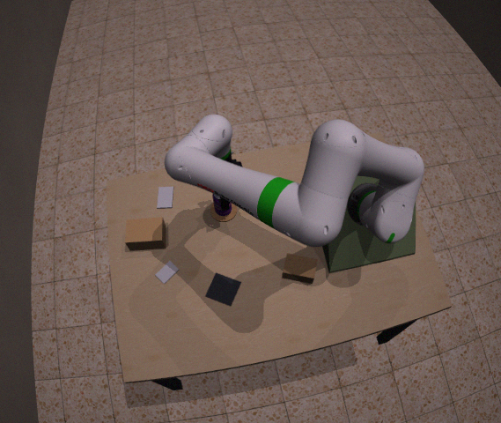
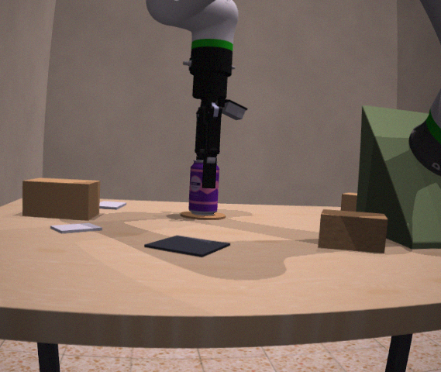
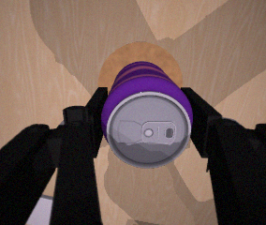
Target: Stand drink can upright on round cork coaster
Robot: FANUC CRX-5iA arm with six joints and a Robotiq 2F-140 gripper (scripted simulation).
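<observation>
My hand is 3 cm above the purple drink can. From my hand the other things lie so: dark square coaster (8 cm ahead, 30 cm to the left, 9 cm below); round cork coaster (9 cm below); magenta square mat (62 cm behind, 1 cm to the left, 9 cm below).
</observation>
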